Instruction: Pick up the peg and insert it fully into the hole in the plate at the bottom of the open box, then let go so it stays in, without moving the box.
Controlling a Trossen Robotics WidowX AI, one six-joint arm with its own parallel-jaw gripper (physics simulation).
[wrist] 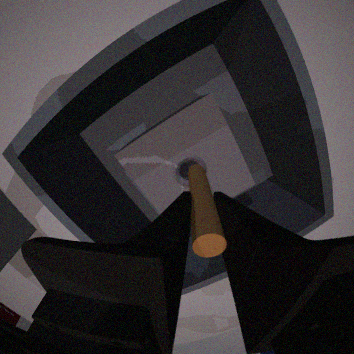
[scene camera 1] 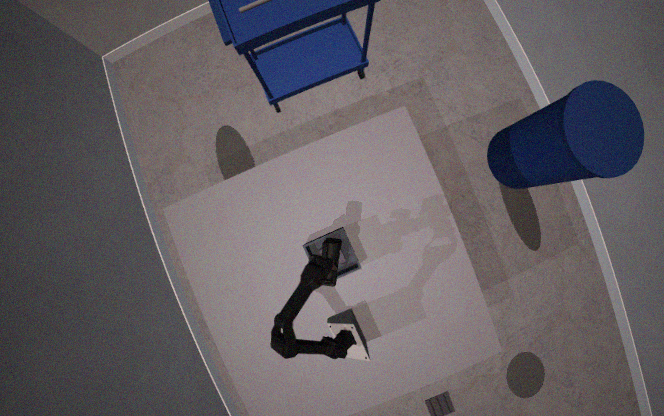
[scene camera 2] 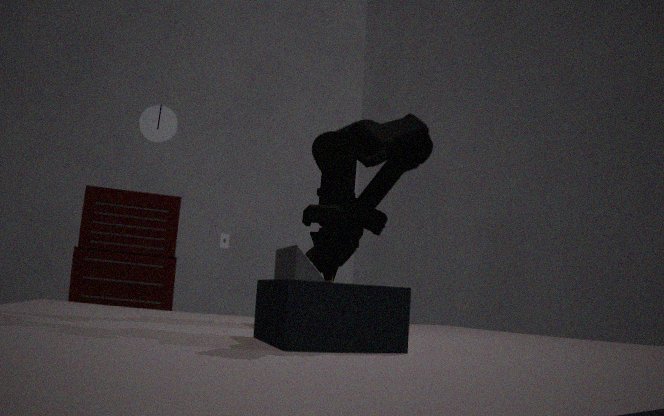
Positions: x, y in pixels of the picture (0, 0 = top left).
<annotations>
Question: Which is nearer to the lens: the dark box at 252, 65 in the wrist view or the orange-brown peg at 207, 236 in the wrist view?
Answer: The orange-brown peg.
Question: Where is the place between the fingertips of my gripper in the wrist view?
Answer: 201, 198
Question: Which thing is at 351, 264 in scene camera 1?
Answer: A dark box.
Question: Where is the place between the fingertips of my gripper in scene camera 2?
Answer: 328, 280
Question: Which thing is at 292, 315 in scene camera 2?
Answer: A dark box.
</annotations>
